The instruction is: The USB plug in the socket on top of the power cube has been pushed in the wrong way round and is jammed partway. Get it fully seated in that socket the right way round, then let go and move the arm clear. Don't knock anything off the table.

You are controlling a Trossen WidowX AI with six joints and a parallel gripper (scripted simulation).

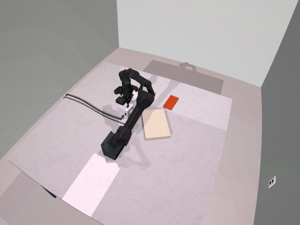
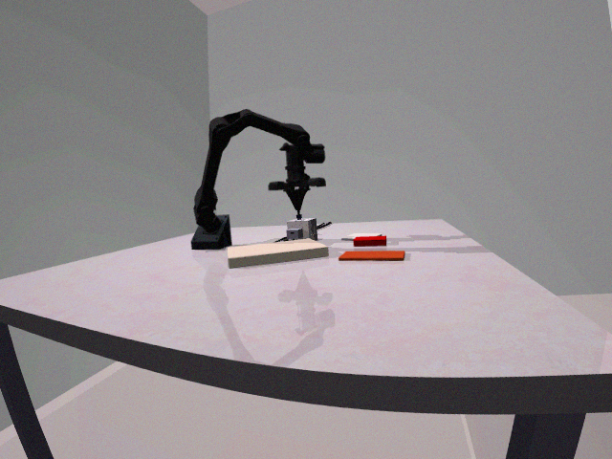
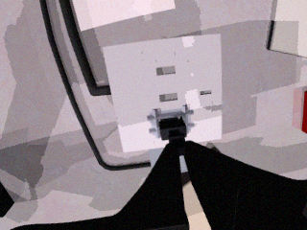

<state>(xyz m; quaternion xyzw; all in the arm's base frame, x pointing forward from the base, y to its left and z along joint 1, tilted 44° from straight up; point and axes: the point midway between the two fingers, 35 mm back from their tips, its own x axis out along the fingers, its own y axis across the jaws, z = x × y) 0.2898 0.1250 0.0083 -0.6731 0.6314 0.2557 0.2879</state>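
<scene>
My gripper tip is 2 cm above the dark USB plug. The rest, counted from my gripper tip: flat orange block (28 cm ahead, 21 cm to the right, 11 cm below); small red block (24 cm ahead, 10 cm below, 4 cm to the right); beige board (21 cm to the right, 10 cm below, 1 cm ahead).
</scene>
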